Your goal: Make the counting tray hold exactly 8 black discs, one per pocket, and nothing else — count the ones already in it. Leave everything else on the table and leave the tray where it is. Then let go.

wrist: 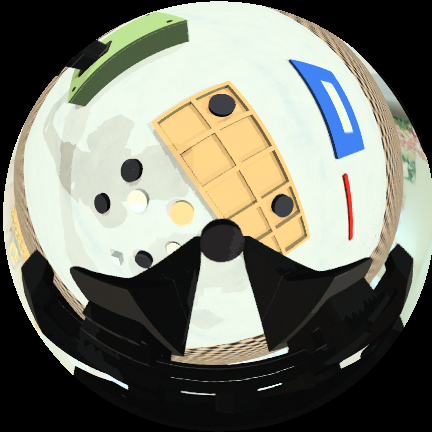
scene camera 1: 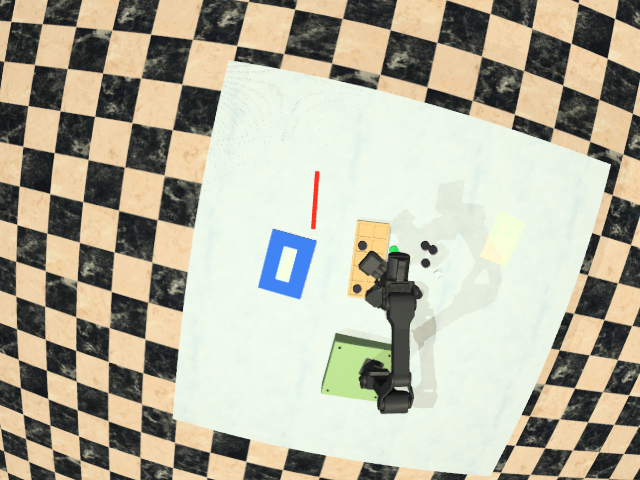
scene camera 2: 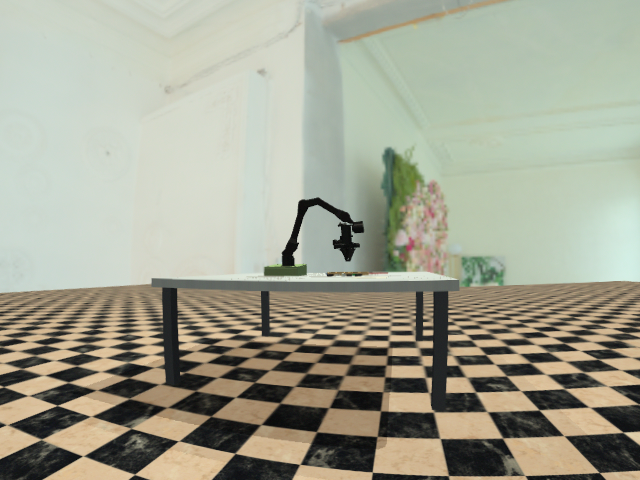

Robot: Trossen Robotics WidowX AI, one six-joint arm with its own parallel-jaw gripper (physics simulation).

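Observation:
The tan counting tray [scene camera 1: 366, 229] [wrist: 230, 190] has two rows of pockets. One black disc [scene camera 1: 357, 288] [wrist: 222, 105] lies in an end pocket nearest the green block, and another black disc [scene camera 1: 362, 245] [wrist: 282, 205] lies farther along the same row. My gripper [scene camera 2: 347, 258] [wrist: 221, 241] is shut on a black disc and holds it raised above the table, near the tray's long side; the arm hides the fingertips in scene camera 1. Loose black discs [scene camera 1: 425, 262] [scene camera 1: 424, 245] [scene camera 1: 432, 249] [wrist: 131, 170] [wrist: 102, 203] [wrist: 144, 259] lie beside the tray.
A green disc [scene camera 1: 393, 249], white disc [wrist: 137, 200], tan disc [wrist: 181, 212] and small white cube [scene camera 1: 438, 272] [wrist: 117, 257] lie beside the tray. Across it are a blue frame [scene camera 1: 302, 263] [wrist: 348, 145] and red bar [scene camera 1: 315, 199] [wrist: 349, 207]. A pale card [scene camera 1: 502, 238] and green base block [scene camera 1: 346, 369] [wrist: 145, 32] also show.

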